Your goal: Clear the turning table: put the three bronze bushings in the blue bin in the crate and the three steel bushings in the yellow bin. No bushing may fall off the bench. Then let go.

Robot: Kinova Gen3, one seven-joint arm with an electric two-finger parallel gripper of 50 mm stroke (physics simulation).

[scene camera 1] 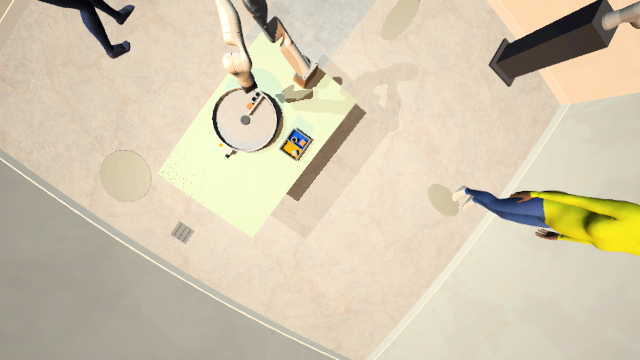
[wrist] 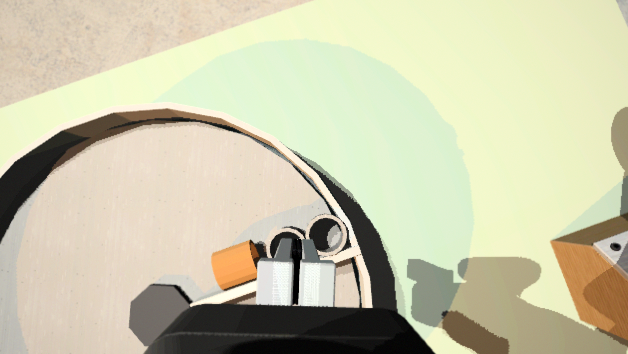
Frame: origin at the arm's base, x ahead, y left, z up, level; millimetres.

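Where they show: gripper, between the fingertips: (wrist: 296, 261); arm's base, origin of its link: (scene camera 1: 303, 70).
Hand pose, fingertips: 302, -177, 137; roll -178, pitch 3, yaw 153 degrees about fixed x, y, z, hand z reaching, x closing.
Observation:
Things, the pixels of their top centre, and the offset from my fingertips, as dx, dy, dz. "spot": a spot on its surface instead. Level surfaces: height alone.
- turning table, centre of its top: (wrist: 159, 316) (scene camera 1: 244, 120) +169, +13, -199
- bronze bushing, centre of its top: (wrist: 233, 267) (scene camera 1: 249, 105) +73, -1, -169
- crate, a spot on its surface: (scene camera 1: 304, 148) spot: +113, +449, -210
- pale bar, a spot on its surface: (wrist: 225, 293) spot: +92, +17, -175
- grey hub, centre of its top: (wrist: 159, 316) (scene camera 1: 244, 120) +169, +13, -199
- bench, height of its surface: dz -260
My gripper (scene camera 1: 251, 91) (wrist: 296, 261) is shut and empty, above the rim side of the turning table (scene camera 1: 230, 125) (wrist: 150, 200). A bronze bushing (scene camera 1: 249, 106) (wrist: 232, 266) lies on its side there. Two steel bushings stand upright near the rim: one steel bushing (wrist: 270, 241) is partly hidden behind my fingertips, the other steel bushing (wrist: 326, 216) stands to their right. In the scene view, the crate (scene camera 1: 306, 150) stands on the bench; its blue bin (scene camera 1: 298, 133) holds two bronze bushings and its yellow bin (scene camera 1: 288, 148) holds a pale bushing.
A pale bar (scene camera 1: 257, 105) (wrist: 225, 293) runs from the grey hub (scene camera 1: 245, 120) (wrist: 157, 312) to the rim, beside the bushings. A brown block (scene camera 1: 305, 80) (wrist: 575, 280) stands on the bench (scene camera 1: 235, 200) to the right. A person in yellow (scene camera 1: 590, 220) is at the far right.

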